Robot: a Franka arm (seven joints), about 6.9 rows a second.
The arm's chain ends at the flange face. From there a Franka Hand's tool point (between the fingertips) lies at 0.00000 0.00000 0.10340 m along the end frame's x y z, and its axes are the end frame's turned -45 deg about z.
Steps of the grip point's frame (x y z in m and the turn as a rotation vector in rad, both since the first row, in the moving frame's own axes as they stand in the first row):
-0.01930, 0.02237, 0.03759, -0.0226, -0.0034, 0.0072
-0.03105, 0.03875, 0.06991, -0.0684, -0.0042, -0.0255
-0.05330, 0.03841, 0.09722, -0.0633, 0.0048, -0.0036
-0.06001, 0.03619, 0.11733, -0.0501, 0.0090, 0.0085
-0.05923, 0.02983, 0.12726, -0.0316, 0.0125, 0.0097
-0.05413, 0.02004, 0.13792, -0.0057, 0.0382, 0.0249
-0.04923, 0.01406, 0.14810, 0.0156, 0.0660, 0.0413
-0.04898, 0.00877, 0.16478, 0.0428, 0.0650, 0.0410
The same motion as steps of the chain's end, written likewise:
0.00077, 0.02756, 0.03762, -0.0184, 0.0136, 0.0072
0.00069, 0.04411, 0.07015, -0.0513, 0.0454, -0.0255
-0.01551, 0.06058, 0.09743, -0.0414, 0.0482, -0.0036
-0.02115, 0.06500, 0.11746, -0.0291, 0.0418, 0.0085
-0.02401, 0.06156, 0.12732, -0.0135, 0.0312, 0.0097
-0.02734, 0.05478, 0.13800, 0.0230, 0.0310, 0.0249
-0.02867, 0.05064, 0.14834, 0.0577, 0.0356, 0.0413
-0.03022, 0.04867, 0.16509, 0.0762, 0.0157, 0.0410

